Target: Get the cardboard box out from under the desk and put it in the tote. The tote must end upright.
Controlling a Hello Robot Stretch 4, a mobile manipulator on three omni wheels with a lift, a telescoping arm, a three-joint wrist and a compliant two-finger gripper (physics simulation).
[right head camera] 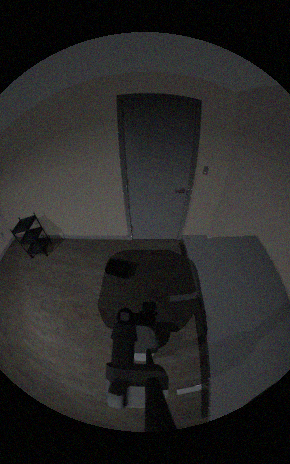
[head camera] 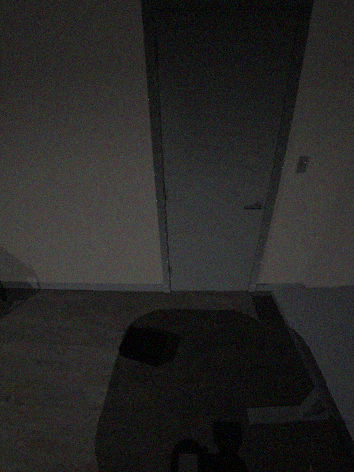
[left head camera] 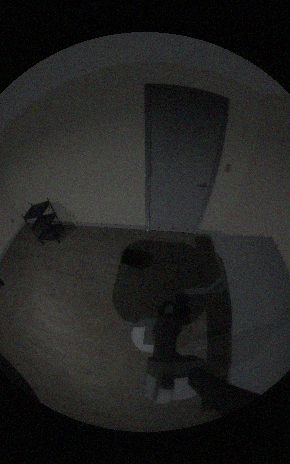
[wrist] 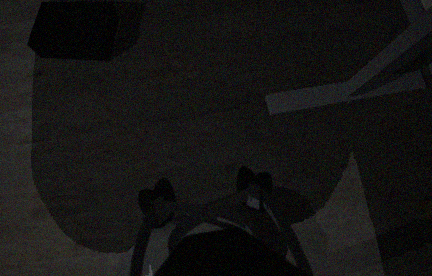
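Where they show: gripper, between the fingertips: (head camera: 216,453) (wrist: 205,187); robot's base, origin of its link: (right head camera: 138,341) (left head camera: 151,333).
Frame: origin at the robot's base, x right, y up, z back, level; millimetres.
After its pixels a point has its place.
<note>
The picture is very dark. A black, box-shaped tote (head camera: 150,346) {x -294, y -24, z -983 mm} (left head camera: 136,255) {x -308, y -24, z -1036 mm} (right head camera: 119,268) {x -315, y -24, z -982 mm} (wrist: 75,31) {x -358, y -24, z -996 mm} stands on the floor at the far left of the dark rounded patch, and looks upright; its inside cannot be made out. The pale desk (head camera: 325,345) {x 413, y 922, z -448 mm} (left head camera: 255,295) {x 568, y 923, z -206 mm} (right head camera: 232,280) {x 583, y 923, z -330 mm} is on the right. The cardboard box cannot be made out in these views. My gripper (wrist: 205,187) {x 87, y 647, z -253 mm} is open, its two dark fingertips well apart with floor showing between them. It hangs over the near part of the dark patch, nearer to me than the tote and left of the desk foot.
A pale desk foot (head camera: 285,415) (right head camera: 184,297) (wrist: 305,99) reaches out over the floor on the right. A grey door (head camera: 215,200) {x 201, y 936, z -1571 mm} (left head camera: 180,165) {x 178, y 1105, z -1570 mm} (right head camera: 157,170) {x 192, y 1135, z -1571 mm} is in the far wall. A small black shelf unit (left head camera: 37,210) {x -2047, y 631, z -1206 mm} (right head camera: 24,225) {x -2028, y 635, z -1180 mm} stands at the far left by the wall.
</note>
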